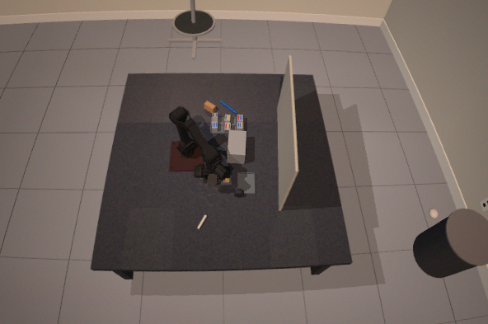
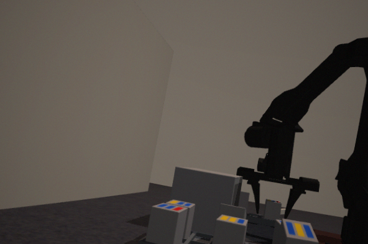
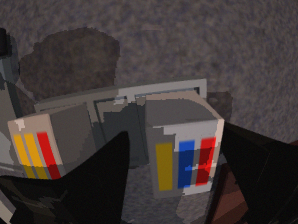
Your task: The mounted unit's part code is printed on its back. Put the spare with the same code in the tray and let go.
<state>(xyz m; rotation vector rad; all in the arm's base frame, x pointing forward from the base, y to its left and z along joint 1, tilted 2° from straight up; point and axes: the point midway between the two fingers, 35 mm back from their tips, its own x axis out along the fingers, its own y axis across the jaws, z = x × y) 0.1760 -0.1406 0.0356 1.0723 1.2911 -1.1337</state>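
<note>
My gripper tip is 18 cm short of the grey tray, 1 cm to the right of it and 1 cm above it. The rest, counted from my gripper tip: mounted unit: 10 cm ahead, 22 cm to the left, 3 cm above; tall upright panel: 35 cm ahead, 23 cm to the left, 21 cm above; blue stick: 52 cm to the left, 1 cm below.
</note>
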